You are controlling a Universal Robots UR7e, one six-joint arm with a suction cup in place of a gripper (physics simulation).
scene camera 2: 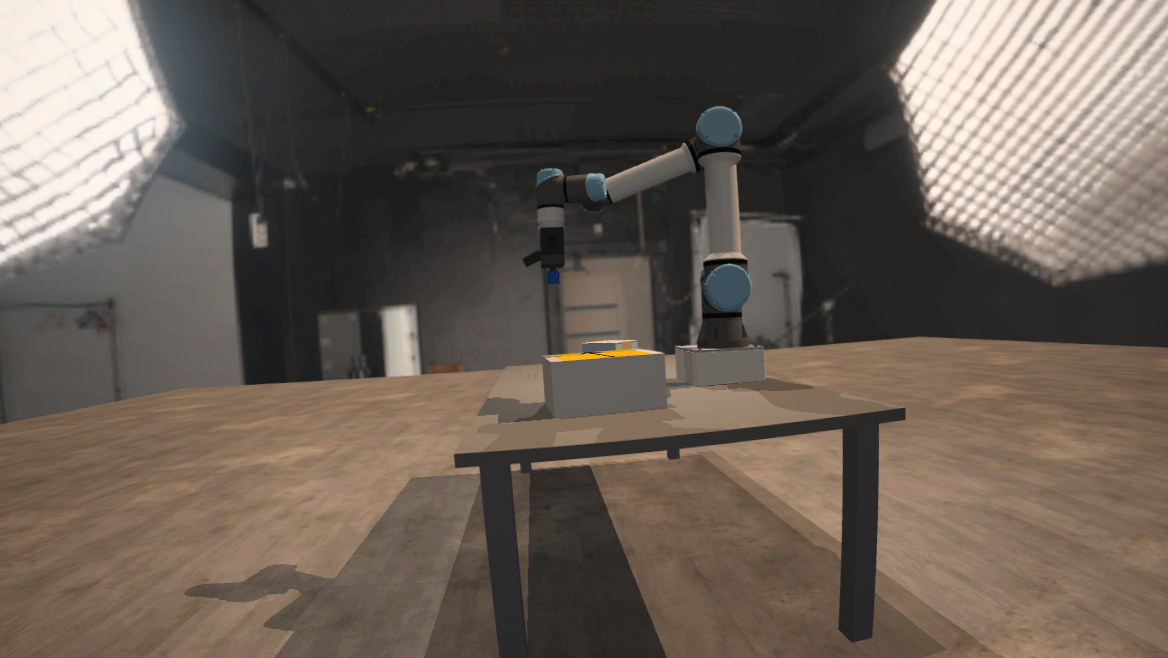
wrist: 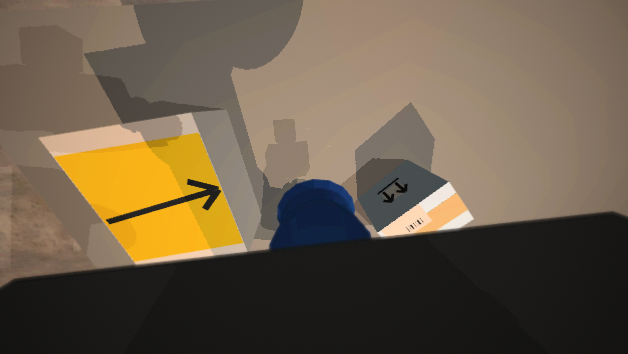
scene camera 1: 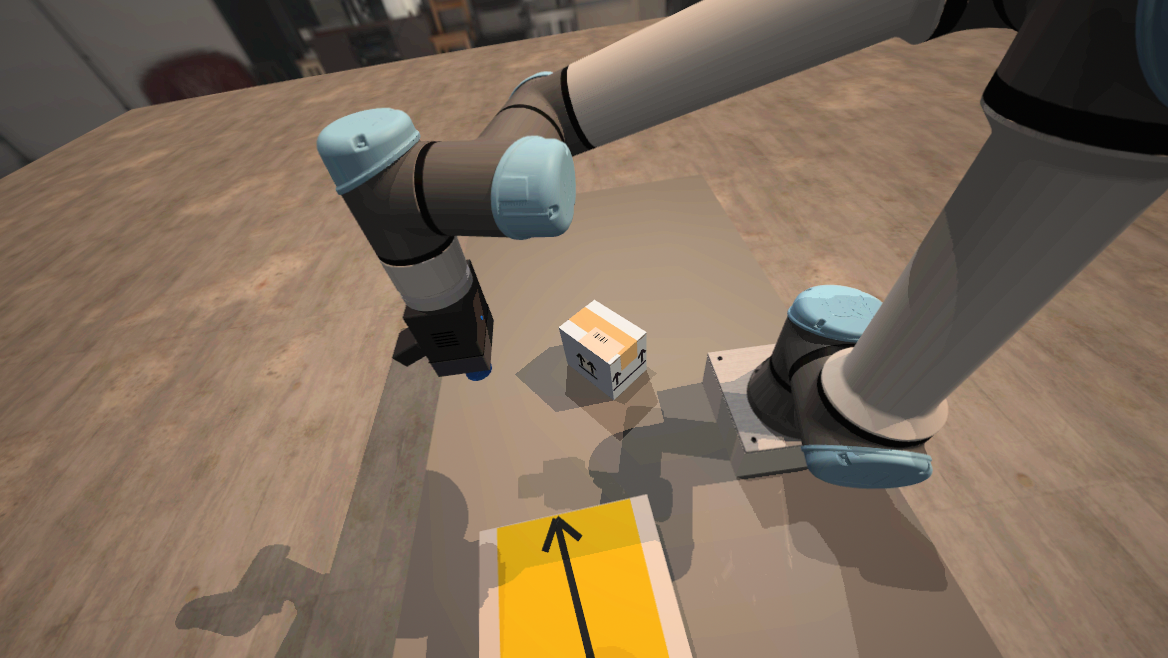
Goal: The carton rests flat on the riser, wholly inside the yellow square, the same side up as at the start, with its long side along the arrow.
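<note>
The carton [scene camera 1: 603, 347] [scene camera 2: 600, 346] [wrist: 390, 210], white with orange tape and a label on top, stands upright on the table behind the riser [scene camera 1: 656, 564] [scene camera 2: 604, 388] [wrist: 230, 175], turned at an angle to the arrow. The arrows on its sides point up. The riser is a pale block with the yellow square [scene camera 1: 531, 604] [scene camera 2: 627, 353] [wrist: 150, 175] and a black arrow [scene camera 1: 574, 588] [wrist: 165, 205] on top. My blue suction cup [scene camera 1: 478, 374] [scene camera 2: 553, 277] [wrist: 317, 210] hangs high above the table, apart from the carton and holding nothing. The wrist housing hides part of the carton in the wrist view.
The arm's base block [scene camera 1: 735, 408] [scene camera 2: 719, 365] stands on the table [scene camera 1: 653, 237] [scene camera 2: 735, 408], to the right of the carton in scene camera 1. The upper arm reaches over from the right. Arm shadows cross the table and the riser.
</note>
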